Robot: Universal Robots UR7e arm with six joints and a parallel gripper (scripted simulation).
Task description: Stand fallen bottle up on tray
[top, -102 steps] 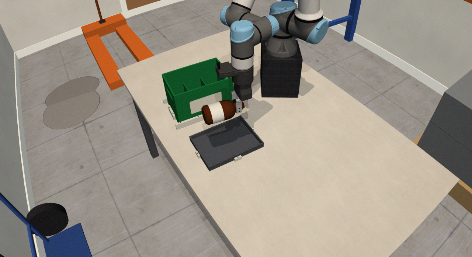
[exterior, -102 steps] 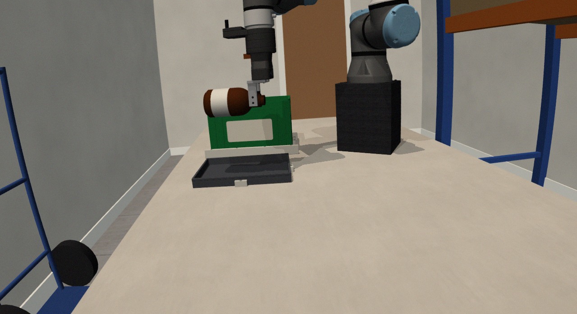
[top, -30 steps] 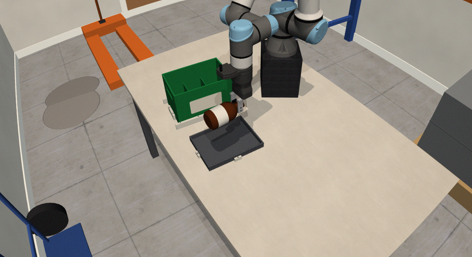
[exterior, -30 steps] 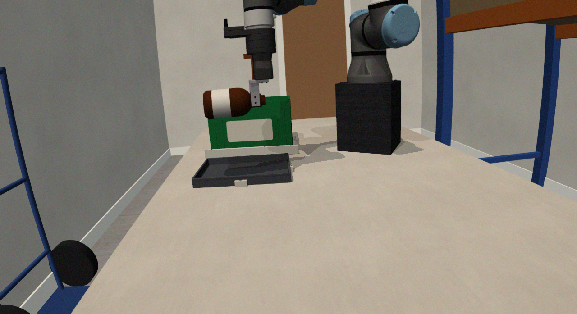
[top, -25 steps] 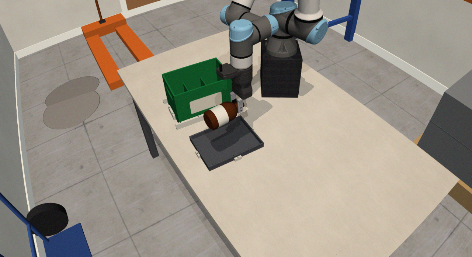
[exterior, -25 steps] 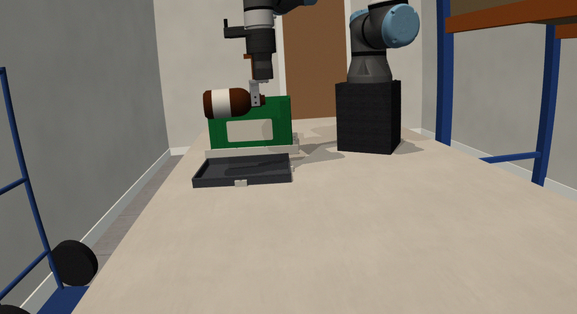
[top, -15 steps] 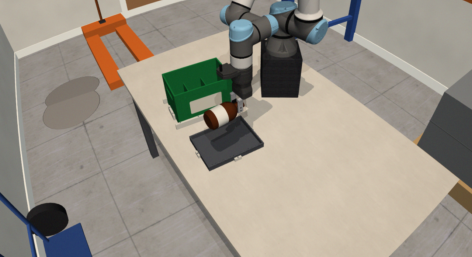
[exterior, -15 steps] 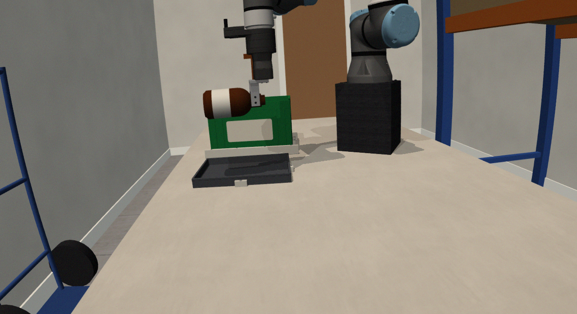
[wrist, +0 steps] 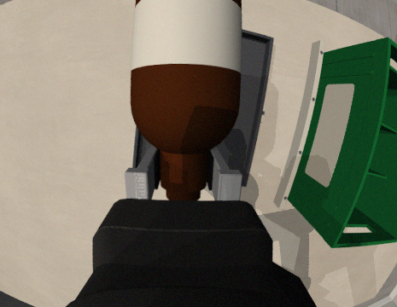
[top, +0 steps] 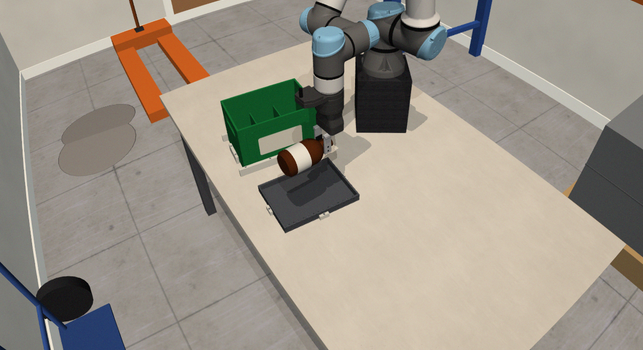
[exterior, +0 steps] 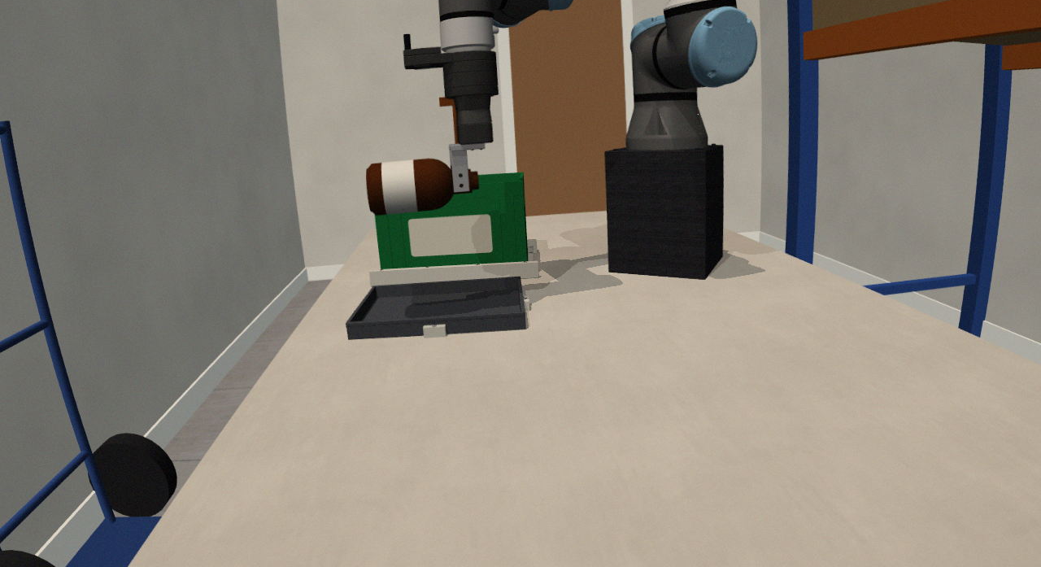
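Now: hand 5 cm short of the brown bottle and 1 cm above it. Also, from my hand: green crate 3 cm behind, 30 cm to the right, 12 cm below; then tray 4 cm ahead, 3 cm to the right, 19 cm below.
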